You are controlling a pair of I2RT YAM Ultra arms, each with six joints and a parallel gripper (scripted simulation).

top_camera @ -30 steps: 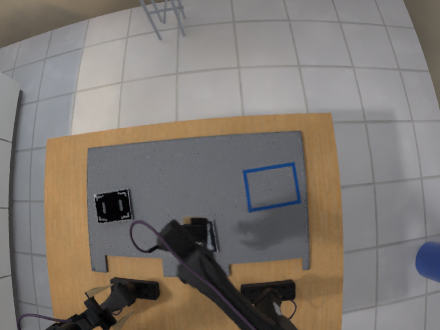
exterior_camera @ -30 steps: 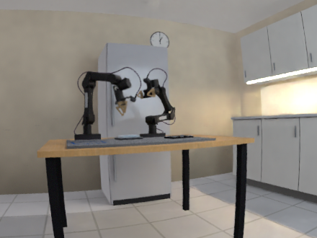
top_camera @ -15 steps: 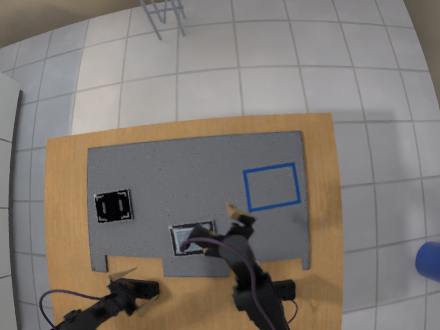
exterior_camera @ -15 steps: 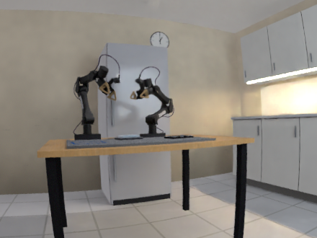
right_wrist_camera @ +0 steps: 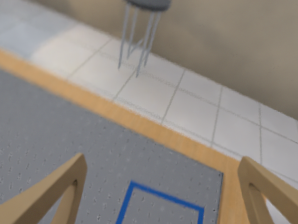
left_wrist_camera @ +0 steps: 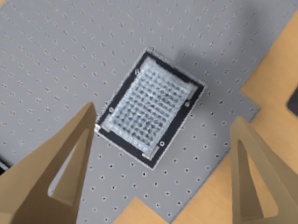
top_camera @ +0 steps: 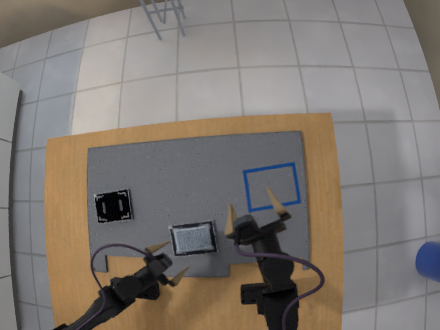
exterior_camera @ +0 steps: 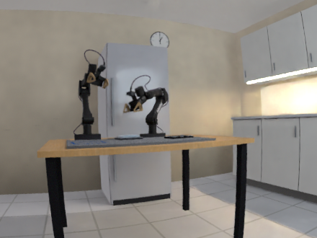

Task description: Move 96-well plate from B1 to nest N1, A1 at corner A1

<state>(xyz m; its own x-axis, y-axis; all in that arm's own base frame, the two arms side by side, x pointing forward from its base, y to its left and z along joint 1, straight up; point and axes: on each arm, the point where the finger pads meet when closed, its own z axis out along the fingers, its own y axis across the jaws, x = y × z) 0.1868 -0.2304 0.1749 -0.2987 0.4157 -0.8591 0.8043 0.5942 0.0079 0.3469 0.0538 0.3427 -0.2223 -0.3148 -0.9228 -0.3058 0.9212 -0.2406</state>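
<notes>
My left hand is 3 cm short of the 96-well plate, 2 cm to the left of it and 17 cm above it.
</notes>
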